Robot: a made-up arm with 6 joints.
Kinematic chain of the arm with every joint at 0, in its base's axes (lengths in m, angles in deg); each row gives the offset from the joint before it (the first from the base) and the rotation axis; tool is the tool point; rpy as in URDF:
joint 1: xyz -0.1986 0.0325 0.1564 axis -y
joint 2: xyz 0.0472 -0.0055 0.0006 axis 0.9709 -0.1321 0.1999
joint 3: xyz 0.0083 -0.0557 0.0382 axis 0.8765 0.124 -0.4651
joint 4: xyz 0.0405 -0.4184 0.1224 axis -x
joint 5: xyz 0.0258 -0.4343 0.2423 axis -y
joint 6: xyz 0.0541 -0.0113 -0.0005 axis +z
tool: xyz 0.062 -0.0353 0.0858 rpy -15.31 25 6.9
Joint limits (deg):
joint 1: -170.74..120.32
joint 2: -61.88..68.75
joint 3: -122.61..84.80
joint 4: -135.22..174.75
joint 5: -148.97..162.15
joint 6: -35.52..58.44
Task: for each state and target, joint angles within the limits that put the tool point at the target. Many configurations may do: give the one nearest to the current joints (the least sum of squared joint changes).
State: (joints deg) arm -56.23 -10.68 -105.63 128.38 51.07 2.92
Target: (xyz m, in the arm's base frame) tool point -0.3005 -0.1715 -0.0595
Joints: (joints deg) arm -94.60 1.28 -104.43 174.75 49.09 4.74
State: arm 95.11 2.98 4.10 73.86 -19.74 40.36
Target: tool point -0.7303 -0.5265 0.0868
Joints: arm 120.32 -1.94 27.03 74.89 -16.94 45.09
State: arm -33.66 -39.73 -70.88 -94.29 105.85 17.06
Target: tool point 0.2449 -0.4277 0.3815
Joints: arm -33.46 -35.61 -63.23 -126.37 114.78 16.09
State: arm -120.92 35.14 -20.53 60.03 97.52 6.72
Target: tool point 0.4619 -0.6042 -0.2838
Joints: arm -116.07 17.34 -29.96 26.48 91.30 -1.96
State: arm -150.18 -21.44 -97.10 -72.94 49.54 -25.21
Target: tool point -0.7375 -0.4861 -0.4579
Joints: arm -170.74 15.41 -82.30 -88.05 19.23 -18.13
